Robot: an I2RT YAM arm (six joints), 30 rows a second.
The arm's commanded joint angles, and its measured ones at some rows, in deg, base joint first. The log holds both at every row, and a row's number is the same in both.
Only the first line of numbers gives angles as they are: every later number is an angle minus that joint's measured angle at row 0.
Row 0, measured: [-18.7 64.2 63.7 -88.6 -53.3 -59.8]
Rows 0 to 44, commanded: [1.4 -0.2 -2.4 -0.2 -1.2 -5.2]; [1.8 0.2 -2.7 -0.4 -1.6 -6.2]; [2.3 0.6 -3.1 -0.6 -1.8 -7.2]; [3.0 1.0 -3.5 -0.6 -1.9 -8.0]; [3.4 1.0 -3.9 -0.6 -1.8 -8.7]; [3.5 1.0 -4.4 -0.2 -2.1 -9.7]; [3.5 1.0 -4.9 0.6 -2.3 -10.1]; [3.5 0.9 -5.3 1.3 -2.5 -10.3]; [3.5 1.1 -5.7 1.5 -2.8 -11.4]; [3.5 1.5 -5.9 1.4 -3.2 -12.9]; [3.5 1.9 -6.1 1.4 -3.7 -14.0]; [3.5 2.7 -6.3 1.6 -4.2 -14.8]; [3.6 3.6 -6.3 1.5 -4.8 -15.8]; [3.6 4.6 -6.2 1.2 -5.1 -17.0]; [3.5 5.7 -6.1 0.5 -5.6 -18.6]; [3.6 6.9 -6.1 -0.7 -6.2 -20.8]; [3.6 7.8 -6.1 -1.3 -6.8 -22.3]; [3.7 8.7 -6.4 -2.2 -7.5 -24.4]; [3.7 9.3 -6.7 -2.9 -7.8 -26.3]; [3.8 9.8 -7.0 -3.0 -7.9 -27.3]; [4.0 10.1 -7.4 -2.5 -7.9 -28.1]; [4.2 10.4 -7.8 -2.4 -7.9 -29.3]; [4.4 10.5 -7.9 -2.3 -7.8 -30.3]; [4.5 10.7 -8.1 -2.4 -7.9 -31.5]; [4.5 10.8 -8.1 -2.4 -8.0 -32.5]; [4.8 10.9 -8.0 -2.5 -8.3 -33.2]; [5.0 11.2 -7.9 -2.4 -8.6 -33.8]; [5.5 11.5 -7.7 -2.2 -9.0 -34.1]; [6.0 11.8 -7.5 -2.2 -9.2 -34.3]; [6.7 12.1 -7.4 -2.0 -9.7 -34.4]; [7.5 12.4 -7.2 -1.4 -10.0 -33.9]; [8.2 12.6 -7.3 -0.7 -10.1 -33.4]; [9.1 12.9 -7.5 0.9 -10.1 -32.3]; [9.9 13.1 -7.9 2.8 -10.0 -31.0]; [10.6 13.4 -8.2 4.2 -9.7 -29.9]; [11.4 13.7 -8.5 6.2 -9.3 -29.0]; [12.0 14.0 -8.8 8.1 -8.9 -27.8]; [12.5 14.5 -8.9 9.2 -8.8 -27.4]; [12.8 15.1 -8.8 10.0 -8.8 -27.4]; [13.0 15.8 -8.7 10.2 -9.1 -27.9]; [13.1 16.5 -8.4 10.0 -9.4 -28.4]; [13.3 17.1 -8.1 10.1 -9.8 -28.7]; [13.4 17.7 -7.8 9.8 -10.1 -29.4]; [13.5 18.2 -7.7 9.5 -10.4 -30.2]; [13.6 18.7 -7.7 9.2 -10.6 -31.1]
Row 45, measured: [13.1 17.1 -7.5 8.0 -11.9 -29.6]
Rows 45 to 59, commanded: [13.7 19.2 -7.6 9.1 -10.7 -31.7]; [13.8 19.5 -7.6 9.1 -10.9 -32.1]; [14.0 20.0 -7.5 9.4 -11.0 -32.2]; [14.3 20.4 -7.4 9.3 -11.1 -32.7]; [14.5 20.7 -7.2 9.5 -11.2 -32.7]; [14.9 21.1 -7.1 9.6 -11.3 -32.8]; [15.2 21.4 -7.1 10.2 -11.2 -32.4]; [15.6 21.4 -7.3 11.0 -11.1 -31.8]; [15.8 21.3 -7.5 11.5 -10.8 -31.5]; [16.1 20.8 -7.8 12.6 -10.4 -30.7]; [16.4 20.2 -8.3 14.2 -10.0 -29.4]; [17.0 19.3 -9.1 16.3 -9.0 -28.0]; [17.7 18.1 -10.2 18.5 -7.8 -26.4]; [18.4 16.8 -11.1 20.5 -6.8 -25.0]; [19.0 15.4 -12.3 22.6 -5.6 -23.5]
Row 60, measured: [16.8 17.1 -8.5 16.2 -13.9 -29.0]
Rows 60 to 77, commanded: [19.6 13.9 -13.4 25.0 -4.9 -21.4]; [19.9 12.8 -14.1 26.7 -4.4 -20.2]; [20.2 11.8 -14.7 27.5 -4.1 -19.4]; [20.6 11.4 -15.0 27.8 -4.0 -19.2]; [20.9 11.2 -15.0 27.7 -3.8 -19.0]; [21.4 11.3 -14.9 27.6 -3.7 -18.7]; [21.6 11.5 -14.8 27.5 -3.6 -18.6]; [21.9 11.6 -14.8 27.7 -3.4 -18.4]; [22.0 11.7 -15.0 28.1 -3.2 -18.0]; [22.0 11.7 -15.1 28.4 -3.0 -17.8]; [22.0 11.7 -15.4 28.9 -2.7 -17.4]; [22.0 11.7 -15.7 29.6 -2.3 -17.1]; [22.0 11.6 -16.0 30.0 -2.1 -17.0]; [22.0 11.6 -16.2 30.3 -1.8 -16.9]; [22.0 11.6 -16.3 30.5 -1.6 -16.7]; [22.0 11.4 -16.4 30.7 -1.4 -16.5]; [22.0 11.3 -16.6 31.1 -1.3 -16.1]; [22.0 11.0 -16.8 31.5 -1.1 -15.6]
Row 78, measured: [21.7 10.4 -13.6 31.3 -11.0 -18.0]
